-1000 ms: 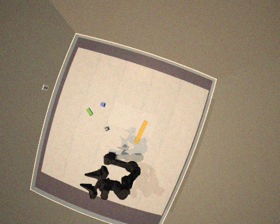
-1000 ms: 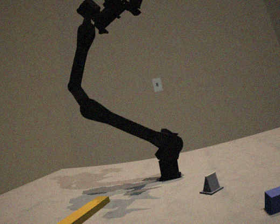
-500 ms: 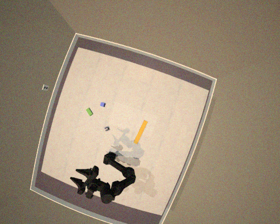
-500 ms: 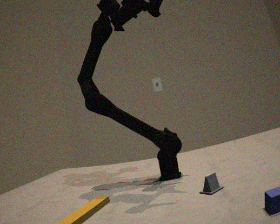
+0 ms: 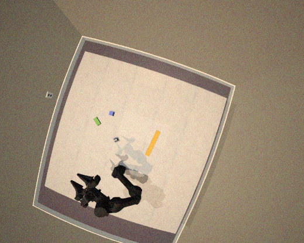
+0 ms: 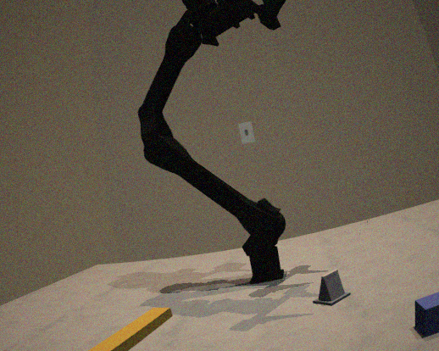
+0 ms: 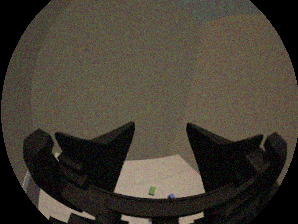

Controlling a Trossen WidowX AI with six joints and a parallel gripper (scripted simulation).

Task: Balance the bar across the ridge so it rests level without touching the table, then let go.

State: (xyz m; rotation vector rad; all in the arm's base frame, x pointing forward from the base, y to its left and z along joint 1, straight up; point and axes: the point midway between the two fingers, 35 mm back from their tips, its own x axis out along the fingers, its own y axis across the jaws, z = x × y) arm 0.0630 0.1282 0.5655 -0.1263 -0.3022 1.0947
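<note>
The yellow bar lies 220 mm ahead of my gripper tip, 330 mm to the right of it and 560 mm below it. Round my gripper tip: blue cube: 330 mm ahead, 60 mm to the left, 560 mm below; then green block: 230 mm ahead, 160 mm to the left, 560 mm below.
</note>
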